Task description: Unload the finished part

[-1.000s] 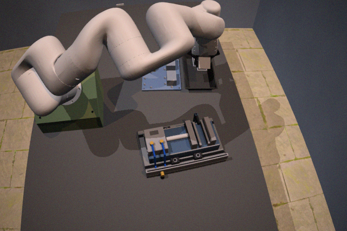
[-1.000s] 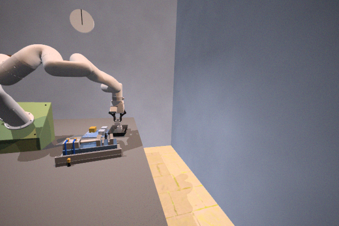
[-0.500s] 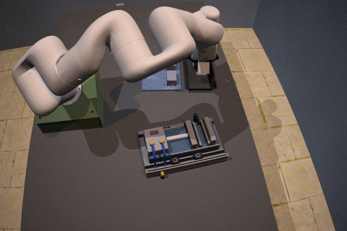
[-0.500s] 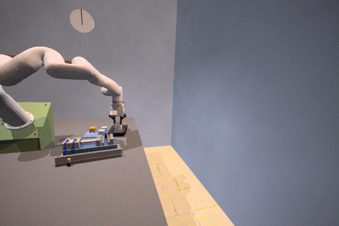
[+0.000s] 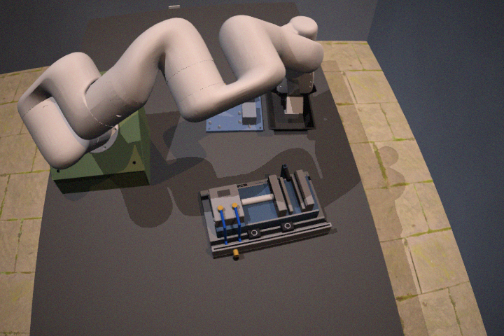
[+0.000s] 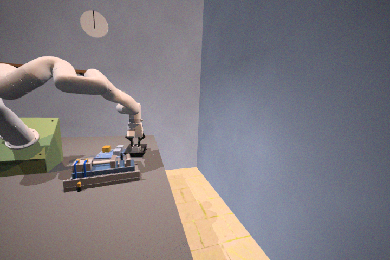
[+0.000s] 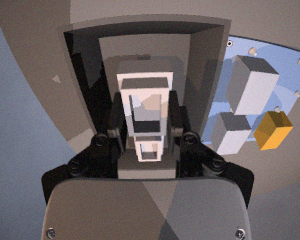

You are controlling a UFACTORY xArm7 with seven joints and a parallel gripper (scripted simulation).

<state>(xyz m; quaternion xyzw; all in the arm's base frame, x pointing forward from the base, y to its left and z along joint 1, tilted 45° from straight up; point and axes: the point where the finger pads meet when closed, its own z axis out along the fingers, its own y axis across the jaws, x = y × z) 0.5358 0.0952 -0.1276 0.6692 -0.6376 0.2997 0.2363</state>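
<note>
Now: hand 120 mm past the grey block, 10 mm to the right of it and 60 mm above it. Round my hand: orange block: 210 mm behind, 90 mm to the left, 60 mm below; blue fixture plate: 170 mm behind, 50 mm to the left, 80 mm below.
</note>
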